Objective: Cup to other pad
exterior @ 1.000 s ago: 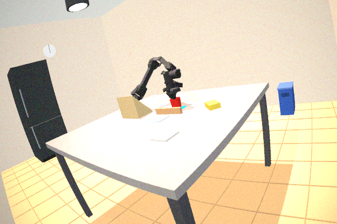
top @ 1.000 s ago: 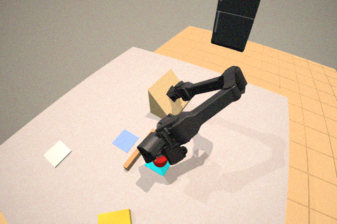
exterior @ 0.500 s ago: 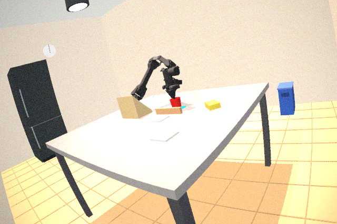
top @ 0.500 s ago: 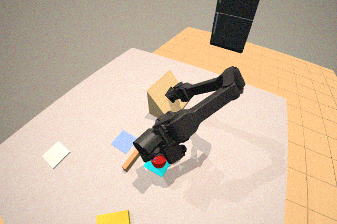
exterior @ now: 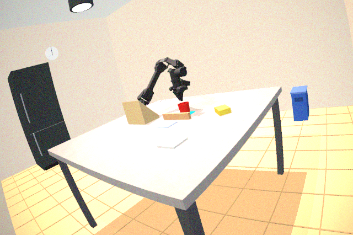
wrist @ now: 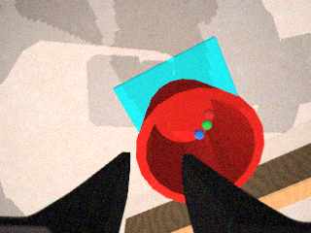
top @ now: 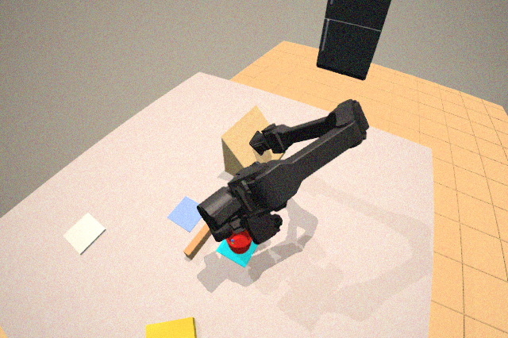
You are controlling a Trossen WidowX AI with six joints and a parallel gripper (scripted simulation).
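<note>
Now: gripper tip 20 mm short of the red cup, 20 mm to the left of it and 50 mm above it. From my gripper tip the other things lie so: green marble 30 mm ahead, 30 mm to the right, 70 mm below; cyan pad 20 mm ahead, 20 mm to the right, 100 mm below; blue marble 20 mm ahead, 40 mm to the right, 70 mm below.
</note>
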